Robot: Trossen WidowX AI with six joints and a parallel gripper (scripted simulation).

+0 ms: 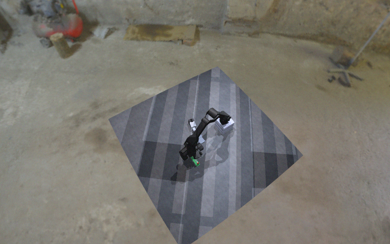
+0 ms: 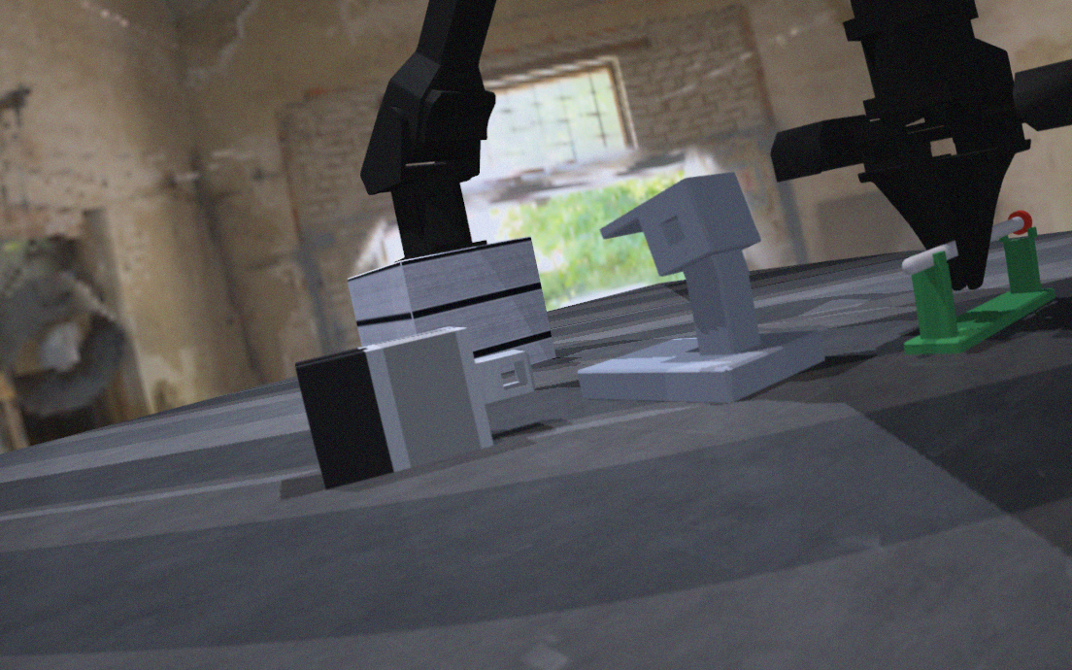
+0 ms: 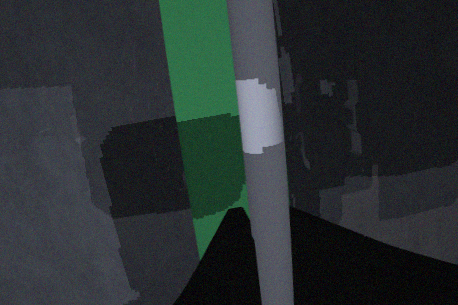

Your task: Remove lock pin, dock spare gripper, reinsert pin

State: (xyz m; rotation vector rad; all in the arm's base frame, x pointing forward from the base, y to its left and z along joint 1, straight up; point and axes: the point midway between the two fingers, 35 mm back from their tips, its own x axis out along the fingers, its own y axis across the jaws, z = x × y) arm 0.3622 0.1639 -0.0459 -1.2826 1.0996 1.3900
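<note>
Now: the cradle 2 cm to the left of my gripper tip and 1 cm behind it. The rest, counted from my gripper tip: grey mount: 11 cm to the right, 9 cm behind, 3 cm above; spare gripper: 26 cm to the right, 11 cm behind.
</note>
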